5 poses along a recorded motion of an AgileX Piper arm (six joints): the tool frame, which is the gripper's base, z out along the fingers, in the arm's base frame.
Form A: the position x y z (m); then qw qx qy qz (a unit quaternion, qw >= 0).
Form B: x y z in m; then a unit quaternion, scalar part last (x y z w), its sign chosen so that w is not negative. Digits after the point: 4 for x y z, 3 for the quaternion.
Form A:
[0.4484 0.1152 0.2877 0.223 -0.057 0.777 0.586]
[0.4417 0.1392 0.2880 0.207 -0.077 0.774 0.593]
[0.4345 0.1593 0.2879 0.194 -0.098 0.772 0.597]
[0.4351 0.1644 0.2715 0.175 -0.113 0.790 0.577]
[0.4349 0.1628 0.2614 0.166 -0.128 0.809 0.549]
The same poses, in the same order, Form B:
[0.4484 0.1152 0.2877 -0.057 0.777 0.586 0.223]
[0.4417 0.1392 0.2880 -0.077 0.774 0.593 0.207]
[0.4345 0.1593 0.2879 -0.098 0.772 0.597 0.194]
[0.4351 0.1644 0.2715 -0.113 0.790 0.577 0.175]
[0.4349 0.1628 0.2614 -0.128 0.809 0.549 0.166]

